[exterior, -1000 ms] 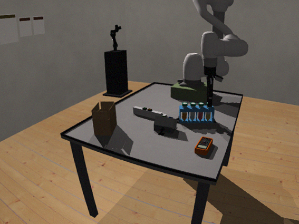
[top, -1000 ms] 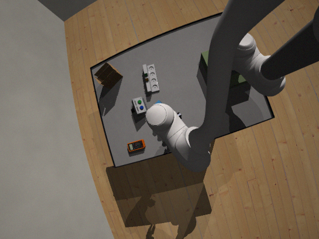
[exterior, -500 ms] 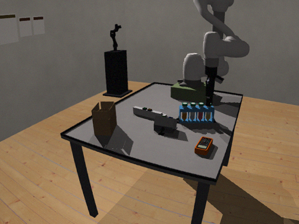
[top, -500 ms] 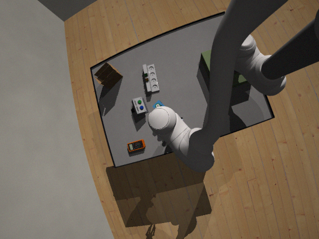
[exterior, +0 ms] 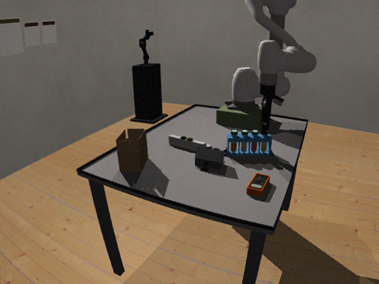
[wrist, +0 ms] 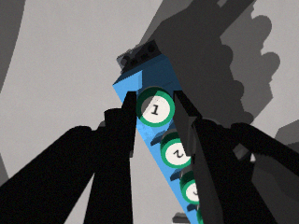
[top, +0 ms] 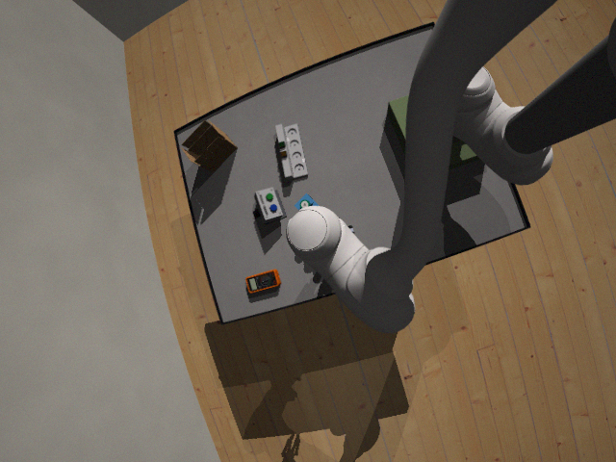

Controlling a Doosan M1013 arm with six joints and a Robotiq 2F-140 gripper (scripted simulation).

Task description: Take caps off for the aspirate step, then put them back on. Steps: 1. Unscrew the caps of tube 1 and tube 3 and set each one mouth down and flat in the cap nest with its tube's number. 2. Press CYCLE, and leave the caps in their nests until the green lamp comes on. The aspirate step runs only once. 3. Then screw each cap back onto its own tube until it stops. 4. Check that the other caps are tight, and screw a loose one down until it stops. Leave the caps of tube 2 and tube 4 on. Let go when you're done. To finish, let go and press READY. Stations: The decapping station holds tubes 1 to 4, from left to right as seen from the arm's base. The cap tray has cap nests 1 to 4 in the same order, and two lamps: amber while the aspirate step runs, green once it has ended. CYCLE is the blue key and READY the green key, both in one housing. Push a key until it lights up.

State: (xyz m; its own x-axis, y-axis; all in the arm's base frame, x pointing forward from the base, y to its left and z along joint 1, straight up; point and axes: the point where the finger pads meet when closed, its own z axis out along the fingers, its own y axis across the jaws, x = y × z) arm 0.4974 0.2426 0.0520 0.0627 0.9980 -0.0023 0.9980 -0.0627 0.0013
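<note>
Right now my hand is 3 cm above the cap 1. Round my hand: cap 2: 5 cm to the right, 3 cm below, 2 cm ahead; then key housing: 22 cm to the right, 20 cm ahead, 9 cm below; then blue key: 19 cm to the right, 18 cm ahead, 8 cm below.
</note>
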